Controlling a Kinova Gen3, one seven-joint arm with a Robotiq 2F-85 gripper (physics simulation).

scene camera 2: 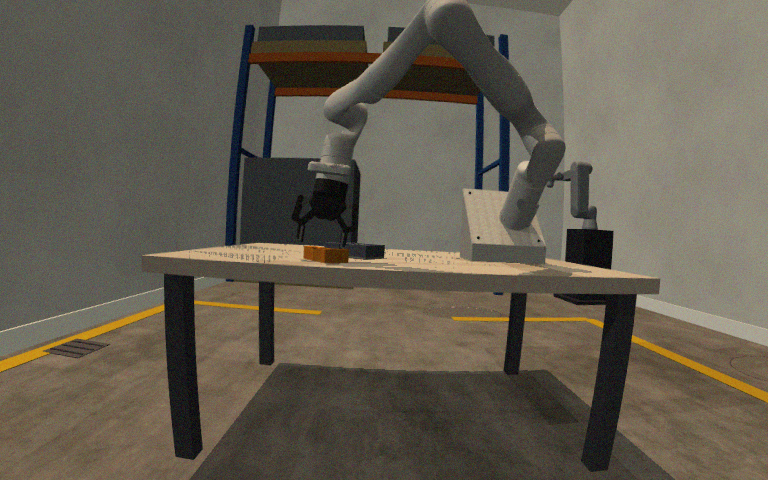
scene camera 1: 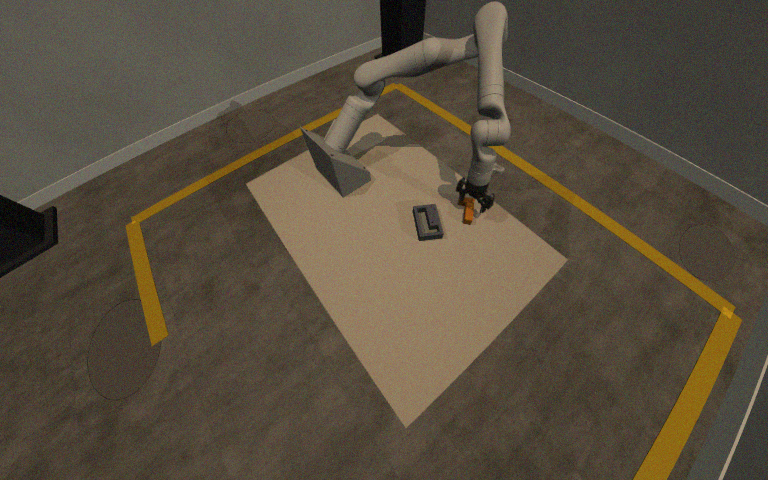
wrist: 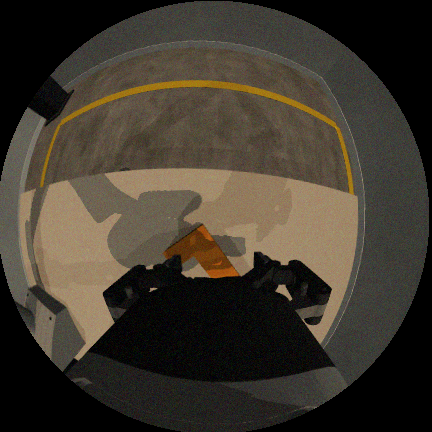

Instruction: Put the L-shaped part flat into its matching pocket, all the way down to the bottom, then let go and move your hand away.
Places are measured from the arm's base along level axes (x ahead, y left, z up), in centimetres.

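Pixels of known places: gripper, fingertip midpoint: (scene camera 2: 320,245) (scene camera 1: 471,206) (wrist: 216,261); arm's base, origin of the base link: (scene camera 2: 513,219) (scene camera 1: 334,147).
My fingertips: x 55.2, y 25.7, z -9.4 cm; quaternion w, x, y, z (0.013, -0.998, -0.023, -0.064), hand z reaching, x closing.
Note:
For each thing: its top centre in the pictures, then the offset to it from my fingertips.
- orange L-shaped part, middle of its top: (wrist: 208,275) (scene camera 2: 325,247) (scene camera 1: 466,208) dx -1.0, dy -1.9, dz -0.5 cm
- dark grey block with the L-shaped pocket, middle of its top: (scene camera 2: 354,243) (scene camera 1: 428,219) dx -6.9, dy -17.4, dz +0.2 cm
The orange L-shaped part (scene camera 1: 468,215) (scene camera 2: 325,254) (wrist: 207,247) lies flat on the table. The dark grey block with the L-shaped pocket (scene camera 1: 432,215) (scene camera 2: 368,250) lies beside it, apart from it; the pocket shows unfilled in scene camera 1. The block does not show in the wrist view. My gripper (scene camera 1: 472,206) (scene camera 2: 322,242) (wrist: 216,261) is open, pointing down low over the orange part, with its fingers spread wide to either side. In the wrist view the end of the part's long arm is hidden behind the gripper body.
The table (scene camera 1: 396,339) (scene camera 2: 396,277) carries the arm's slanted grey mount (scene camera 1: 339,172) (scene camera 2: 504,253) (wrist: 57,327), beyond the pocket block from the gripper. In scene camera 2 a shelf rack (scene camera 2: 233,169) and a dark cabinet (scene camera 2: 271,198) stand behind the table.

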